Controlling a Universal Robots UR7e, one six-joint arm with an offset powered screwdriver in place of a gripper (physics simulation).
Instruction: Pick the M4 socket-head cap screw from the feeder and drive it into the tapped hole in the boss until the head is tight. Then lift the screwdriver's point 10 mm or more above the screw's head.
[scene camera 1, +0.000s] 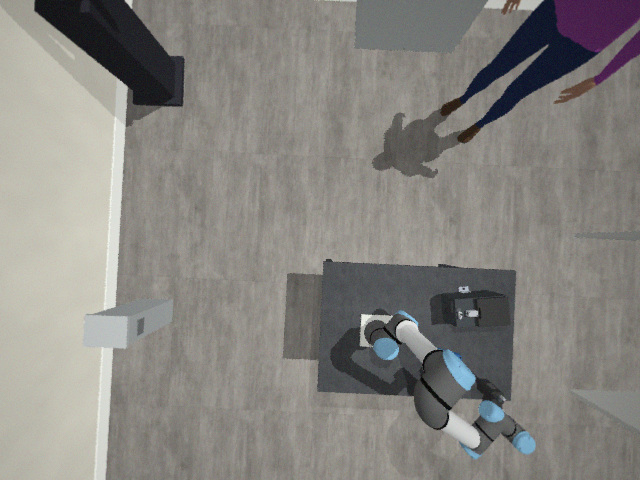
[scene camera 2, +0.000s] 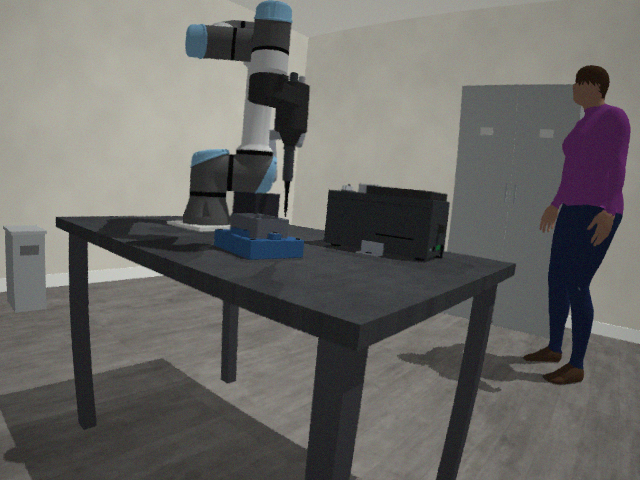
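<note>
My gripper, a black offset screwdriver (scene camera 2: 285, 213), points straight down in scene camera 2. Its thin bit ends by the upper right corner of a grey block (scene camera 2: 258, 227), which sits in a blue fixture (scene camera 2: 273, 249); whether the tip touches the block, or is over or behind it, I cannot tell. In scene camera 1 the tool's dark body shows beside the wrist near the table's lower right, and the arm hides most of the fixture. The black feeder (scene camera 1: 493, 312) (scene camera 2: 382, 222) stands apart from the tool. The screw, the tapped hole and anything on the bit are too small to tell.
The dark table (scene camera 1: 413, 279) (scene camera 2: 413, 289) carries the arm's pale base plate (scene camera 1: 364, 338). A small white piece (scene camera 1: 463, 289) (scene camera 2: 372, 247) is beside the feeder. A person in purple (scene camera 1: 594, 25) (scene camera 2: 594, 155) stands on the floor away from the table, near a grey cabinet (scene camera 2: 485, 206).
</note>
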